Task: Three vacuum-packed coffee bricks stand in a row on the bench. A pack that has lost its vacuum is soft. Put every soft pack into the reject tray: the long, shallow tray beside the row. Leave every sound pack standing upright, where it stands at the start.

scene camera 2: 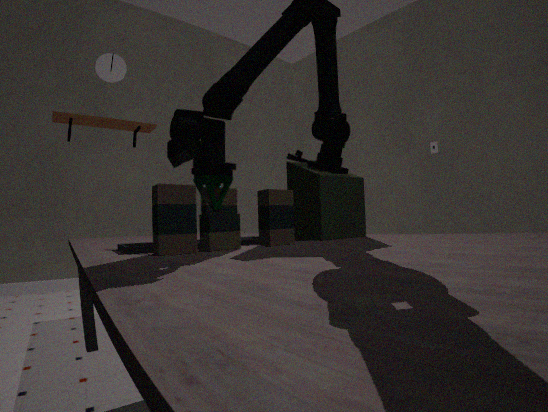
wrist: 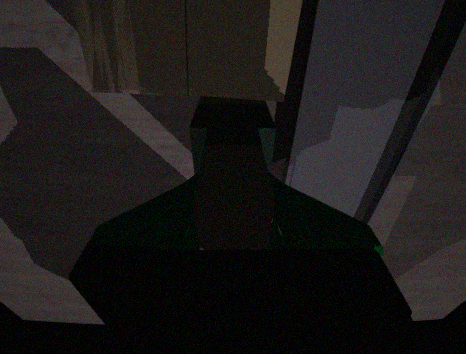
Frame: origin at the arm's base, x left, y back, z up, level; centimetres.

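Seen in the pictures: gripper, between the fingertips: [scene camera 2: 213,209] [wrist: 232,177]; arm's base, origin of its link: [scene camera 2: 327,169].
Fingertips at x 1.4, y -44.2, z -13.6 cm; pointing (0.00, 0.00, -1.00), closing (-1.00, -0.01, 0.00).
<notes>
Pixels of each thing's top centre, then the offset from my fingertips to it. Level surfaces: height alone.
- left coffee brick, centre of its top: [scene camera 2: 173,185] dx +0.9, dy -10.0, dz +4.9 cm
- middle brick, centre of its top: [wrist: 233,272] [scene camera 2: 219,188] dx +0.0, dy +1.6, dz +4.9 cm
- right brick, centre of its top: [scene camera 2: 275,190] dx +1.7, dy +17.5, dz +4.9 cm
- long reject tray, centre of its top: [wrist: 352,148] [scene camera 2: 201,241] dx -11.0, dy +2.3, dz -7.7 cm
- bench top, height of its surface: dz -9.1 cm
The left coffee brick [scene camera 2: 174,220] stands upright; it also shows large at the top of the wrist view [wrist: 200,50]. The middle brick [scene camera 2: 221,241] [wrist: 235,220] stands upright on the bench, its side outline slightly stepped near the dark band. The right brick [scene camera 2: 277,217] stands upright nearer the arm's base. My gripper [scene camera 2: 216,204] [wrist: 232,177] points down and is shut on the middle brick's upper part, with a finger on each side. The long reject tray [scene camera 2: 135,247] [wrist: 304,55] lies behind the row, on the right in the wrist view.
The green base block [scene camera 2: 342,207] stands right of the row, under the arm's base. The bench's left edge [scene camera 2: 115,332] runs toward the scene camera. Broad arm shadows fall across the bench top [scene camera 2: 240,320]. A wall shelf [scene camera 2: 102,122] hangs at the back left.
</notes>
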